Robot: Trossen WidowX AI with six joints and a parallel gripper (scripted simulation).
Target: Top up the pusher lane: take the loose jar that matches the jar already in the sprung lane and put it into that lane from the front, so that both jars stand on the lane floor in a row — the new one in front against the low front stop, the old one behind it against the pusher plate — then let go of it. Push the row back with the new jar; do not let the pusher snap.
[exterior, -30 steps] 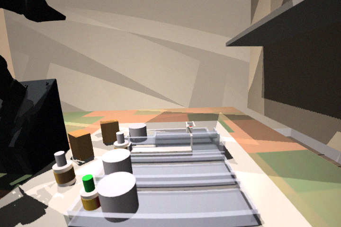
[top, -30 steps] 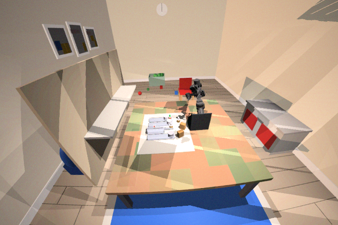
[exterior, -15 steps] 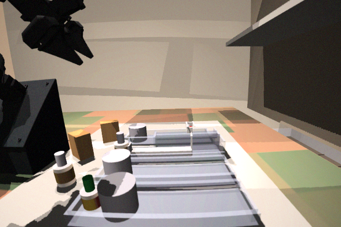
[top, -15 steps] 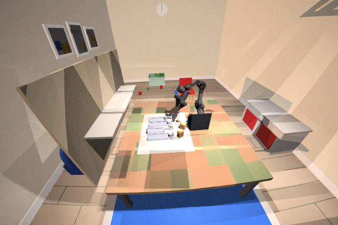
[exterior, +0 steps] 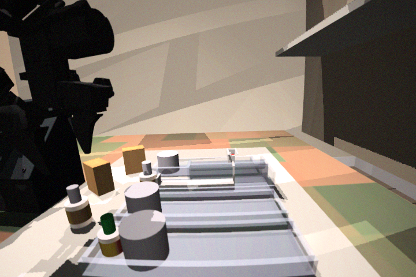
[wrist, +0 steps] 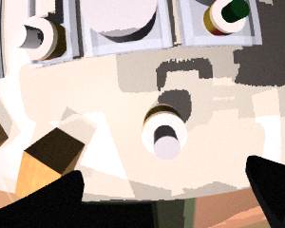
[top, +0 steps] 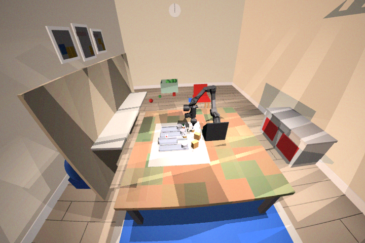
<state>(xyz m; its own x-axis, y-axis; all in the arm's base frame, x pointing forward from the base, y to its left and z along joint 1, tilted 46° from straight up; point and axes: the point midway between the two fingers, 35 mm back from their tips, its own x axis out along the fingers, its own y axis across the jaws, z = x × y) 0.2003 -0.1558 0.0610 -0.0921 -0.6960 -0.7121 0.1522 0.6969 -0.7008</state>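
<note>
Now: gripper tip 220 mm short of the pusher plate, 100 mm to the right of it and 60 mm above it. Also, from my gripper tip: clear lane: 260 mm ahead, 90 mm to the left, 90 mm below.
</note>
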